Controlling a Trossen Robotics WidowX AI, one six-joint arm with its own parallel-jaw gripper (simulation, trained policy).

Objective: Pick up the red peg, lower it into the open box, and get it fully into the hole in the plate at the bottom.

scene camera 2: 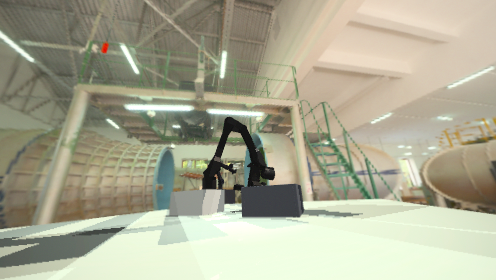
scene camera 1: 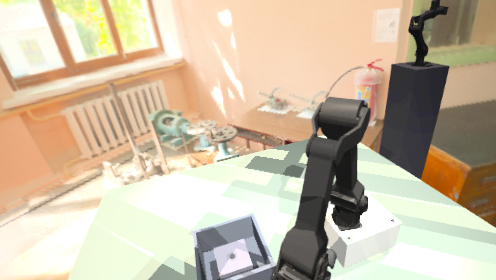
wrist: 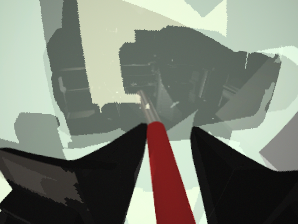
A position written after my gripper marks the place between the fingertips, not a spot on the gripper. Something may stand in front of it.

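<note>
My own gripper (wrist: pixel 169 130) is here in my sight. I also see a dark grey box (scene camera 2: pixel 285 200), though in the wrist view the box is out of frame.
</note>
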